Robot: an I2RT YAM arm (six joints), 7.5 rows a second.
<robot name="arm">
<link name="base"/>
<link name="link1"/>
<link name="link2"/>
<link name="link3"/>
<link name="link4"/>
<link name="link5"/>
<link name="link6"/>
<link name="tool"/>
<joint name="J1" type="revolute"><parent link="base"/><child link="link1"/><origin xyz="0 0 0.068" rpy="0 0 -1.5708"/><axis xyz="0 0 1"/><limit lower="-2.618" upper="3.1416"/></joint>
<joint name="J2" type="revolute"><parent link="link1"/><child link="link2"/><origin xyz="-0.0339 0.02 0.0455" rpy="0 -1.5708 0"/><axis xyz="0 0 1"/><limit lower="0" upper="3.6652"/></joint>
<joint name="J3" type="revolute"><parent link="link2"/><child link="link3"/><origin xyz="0 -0.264 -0.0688" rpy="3.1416 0 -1.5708"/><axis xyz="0 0 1"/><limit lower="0" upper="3.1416"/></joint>
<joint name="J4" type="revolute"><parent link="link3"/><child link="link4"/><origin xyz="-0.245 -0.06 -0.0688" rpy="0 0 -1.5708"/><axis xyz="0 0 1"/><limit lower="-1.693" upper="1.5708"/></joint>
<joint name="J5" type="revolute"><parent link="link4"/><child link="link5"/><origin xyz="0.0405 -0.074 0.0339" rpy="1.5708 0 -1.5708"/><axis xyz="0 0 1"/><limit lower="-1.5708" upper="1.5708"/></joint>
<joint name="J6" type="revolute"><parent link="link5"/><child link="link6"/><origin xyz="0.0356 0 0.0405" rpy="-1.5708 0 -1.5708"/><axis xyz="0 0 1"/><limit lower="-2.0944" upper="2.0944"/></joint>
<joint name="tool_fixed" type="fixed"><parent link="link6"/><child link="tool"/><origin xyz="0 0 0" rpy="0 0 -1.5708"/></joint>
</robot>
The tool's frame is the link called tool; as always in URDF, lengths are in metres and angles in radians.
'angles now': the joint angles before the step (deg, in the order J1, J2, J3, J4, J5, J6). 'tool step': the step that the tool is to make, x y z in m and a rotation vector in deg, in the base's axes. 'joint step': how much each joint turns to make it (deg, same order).
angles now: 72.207 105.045 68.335 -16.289 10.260 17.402
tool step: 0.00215 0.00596 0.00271 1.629 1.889 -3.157
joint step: -0.028 0.998 1.890 -0.623 0.058 3.945
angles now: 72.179 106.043 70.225 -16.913 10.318 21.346
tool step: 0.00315 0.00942 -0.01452 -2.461 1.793 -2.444
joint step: 0.042 3.965 2.686 -2.098 0.670 2.622
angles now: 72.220 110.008 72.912 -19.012 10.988 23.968
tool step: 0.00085 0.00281 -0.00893 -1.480 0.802 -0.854
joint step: 0.026 1.786 0.763 -0.809 0.217 0.925
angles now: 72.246 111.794 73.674 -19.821 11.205 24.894
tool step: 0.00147 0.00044 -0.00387 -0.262 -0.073 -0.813
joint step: -0.137 0.611 -0.022 0.306 0.484 0.505
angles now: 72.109 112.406 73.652 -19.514 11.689 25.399
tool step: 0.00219 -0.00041 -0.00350 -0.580 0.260 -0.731
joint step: -0.297 0.555 0.097 -0.259 0.168 0.415
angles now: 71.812 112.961 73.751 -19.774 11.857 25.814
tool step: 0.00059 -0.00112 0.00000 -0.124 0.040 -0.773
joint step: -0.099 -0.104 -0.098 -0.259 0.347 0.591
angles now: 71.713 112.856 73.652 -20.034 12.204 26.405
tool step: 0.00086 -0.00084 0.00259 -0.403 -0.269 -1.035
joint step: -0.083 -0.219 0.416 -1.072 0.813 0.641
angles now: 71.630 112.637 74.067 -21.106 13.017 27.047
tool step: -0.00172 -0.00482 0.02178 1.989 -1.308 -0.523
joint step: 0.089 -3.397 0.025 -1.171 0.845 0.206
